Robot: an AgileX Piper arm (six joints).
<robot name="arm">
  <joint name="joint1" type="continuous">
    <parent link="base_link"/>
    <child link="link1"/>
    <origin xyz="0 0 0.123" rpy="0 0 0"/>
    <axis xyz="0 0 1"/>
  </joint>
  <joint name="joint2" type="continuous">
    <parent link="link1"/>
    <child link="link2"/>
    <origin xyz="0 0 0" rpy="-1.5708 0 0"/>
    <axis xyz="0 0 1"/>
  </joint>
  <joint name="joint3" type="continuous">
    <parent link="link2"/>
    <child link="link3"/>
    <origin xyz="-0.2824 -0.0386 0" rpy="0 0 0"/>
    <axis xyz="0 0 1"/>
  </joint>
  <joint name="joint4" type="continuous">
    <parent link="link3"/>
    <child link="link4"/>
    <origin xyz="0.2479 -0.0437 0" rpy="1.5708 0 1.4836"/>
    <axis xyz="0 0 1"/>
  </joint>
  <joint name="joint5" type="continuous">
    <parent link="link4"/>
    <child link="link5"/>
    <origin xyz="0 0 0" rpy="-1.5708 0 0"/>
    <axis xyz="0 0 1"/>
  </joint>
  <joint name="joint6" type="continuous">
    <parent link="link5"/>
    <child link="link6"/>
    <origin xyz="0 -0.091 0" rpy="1.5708 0 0"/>
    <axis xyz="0 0 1"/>
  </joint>
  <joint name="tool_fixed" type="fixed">
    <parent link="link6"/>
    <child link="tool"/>
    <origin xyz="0 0 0" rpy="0 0 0"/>
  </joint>
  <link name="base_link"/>
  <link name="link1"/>
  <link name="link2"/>
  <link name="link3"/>
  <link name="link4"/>
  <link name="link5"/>
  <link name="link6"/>
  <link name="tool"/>
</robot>
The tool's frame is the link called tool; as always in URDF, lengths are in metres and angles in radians. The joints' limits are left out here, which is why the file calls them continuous.
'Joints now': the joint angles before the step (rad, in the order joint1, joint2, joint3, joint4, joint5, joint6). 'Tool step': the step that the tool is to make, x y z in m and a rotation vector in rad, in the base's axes. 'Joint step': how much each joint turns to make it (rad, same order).
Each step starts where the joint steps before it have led.
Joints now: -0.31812, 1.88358, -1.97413, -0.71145, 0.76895, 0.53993
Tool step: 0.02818, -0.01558, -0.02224, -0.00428, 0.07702, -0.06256
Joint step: -0.00133, 0.15483, -0.17007, -0.02373, 0.10164, -0.02241
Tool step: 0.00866, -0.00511, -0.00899, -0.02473, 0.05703, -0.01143
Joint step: 0.00067, 0.05479, -0.06021, -0.01686, 0.04073, -0.04148
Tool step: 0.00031, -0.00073, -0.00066, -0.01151, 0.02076, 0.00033
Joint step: 0.00022, 0.00588, -0.00815, -0.00542, 0.01094, -0.01914
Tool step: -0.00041, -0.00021, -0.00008, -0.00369, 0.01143, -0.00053
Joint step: -0.00001, 0.00090, -0.00233, -0.00079, 0.00746, -0.01040
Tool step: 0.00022, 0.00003, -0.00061, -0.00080, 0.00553, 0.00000
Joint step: 0.00048, 0.00164, -0.00111, -0.00023, 0.00323, -0.00386
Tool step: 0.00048, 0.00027, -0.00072, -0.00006, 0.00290, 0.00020
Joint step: 0.00104, 0.00174, -0.00055, -0.00066, 0.00155, -0.00075
